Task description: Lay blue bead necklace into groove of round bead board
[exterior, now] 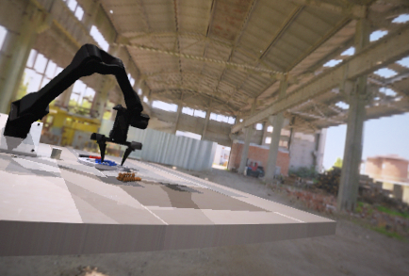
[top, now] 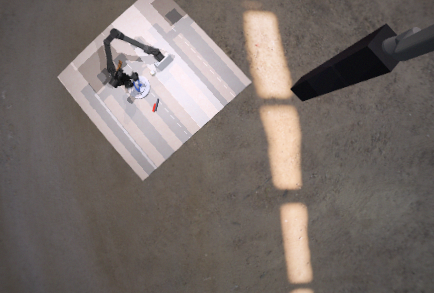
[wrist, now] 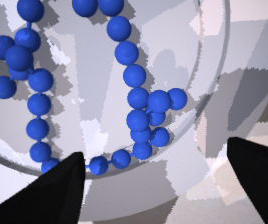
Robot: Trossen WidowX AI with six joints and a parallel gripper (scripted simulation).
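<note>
Right now the round white bead board is 7 cm to the left of my gripper tip and 1 cm below it. From my gripper tip the other things lie so: small white block: 18 cm behind, 8 cm to the left; then red pen-like object: 1 cm ahead, 30 cm to the left, 1 cm below.
</note>
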